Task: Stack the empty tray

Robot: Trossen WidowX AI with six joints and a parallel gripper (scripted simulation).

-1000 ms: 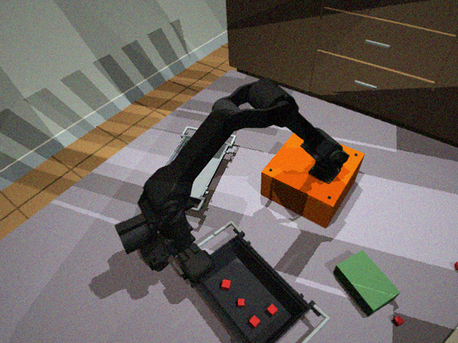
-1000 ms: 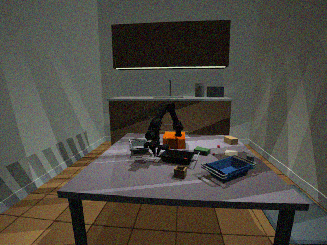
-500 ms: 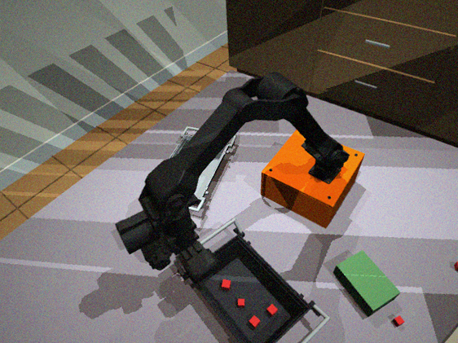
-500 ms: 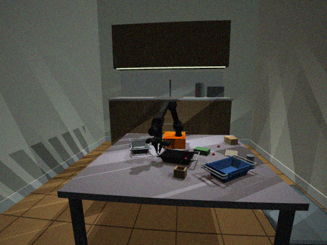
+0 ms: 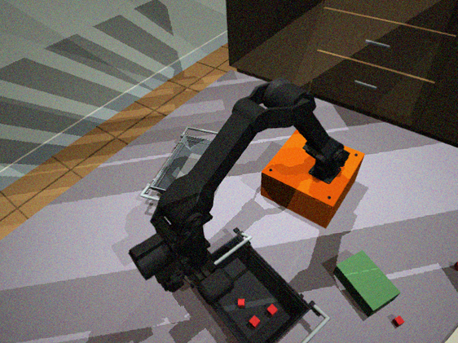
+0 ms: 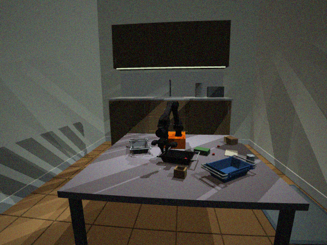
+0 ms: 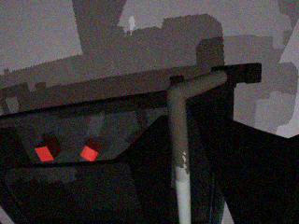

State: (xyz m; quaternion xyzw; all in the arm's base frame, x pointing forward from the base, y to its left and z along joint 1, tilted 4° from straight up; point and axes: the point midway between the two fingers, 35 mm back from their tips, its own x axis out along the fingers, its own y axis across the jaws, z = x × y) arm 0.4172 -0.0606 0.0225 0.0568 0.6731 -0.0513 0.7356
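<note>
My gripper tip is 270 mm to the left of the tray, 240 mm past it and 20 mm above it. The rest, counted from my gripper tip: green block (280 mm to the left, 250 mm behind, 40 mm below); brown box (190 mm ahead, 140 mm to the left, 50 mm below); white sheet (530 mm to the left, 280 mm behind, 60 mm below).
</note>
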